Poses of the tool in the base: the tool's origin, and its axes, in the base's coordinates. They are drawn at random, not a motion.
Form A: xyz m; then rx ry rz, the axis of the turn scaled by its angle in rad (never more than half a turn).
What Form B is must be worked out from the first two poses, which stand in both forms.
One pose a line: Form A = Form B
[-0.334, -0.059, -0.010, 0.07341, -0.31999, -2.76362] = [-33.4, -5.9, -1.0, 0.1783, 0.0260, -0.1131, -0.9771]
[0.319, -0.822, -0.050, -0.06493, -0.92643, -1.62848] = [31.9, -82.2, -5.0, 0.5919, -0.0279, -0.3983, -0.7001]
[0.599, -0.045, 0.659, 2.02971, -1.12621, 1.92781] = [59.9, -4.5, 65.9, 0.0621, 0.6714, -0.3725, 0.6377]
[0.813, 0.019, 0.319, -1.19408, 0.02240, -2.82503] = [81.3, 1.9, 31.9, 0.0372, -0.3890, 0.0073, -0.9204]
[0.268, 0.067, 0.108, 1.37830, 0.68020, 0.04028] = [26.8, 6.7, 10.8, 0.7188, 0.6232, 0.3076, 0.0182]
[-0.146, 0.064, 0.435, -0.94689, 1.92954, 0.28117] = [-14.6, 6.4, 43.5, 0.4679, -0.3860, 0.7867, 0.1146]
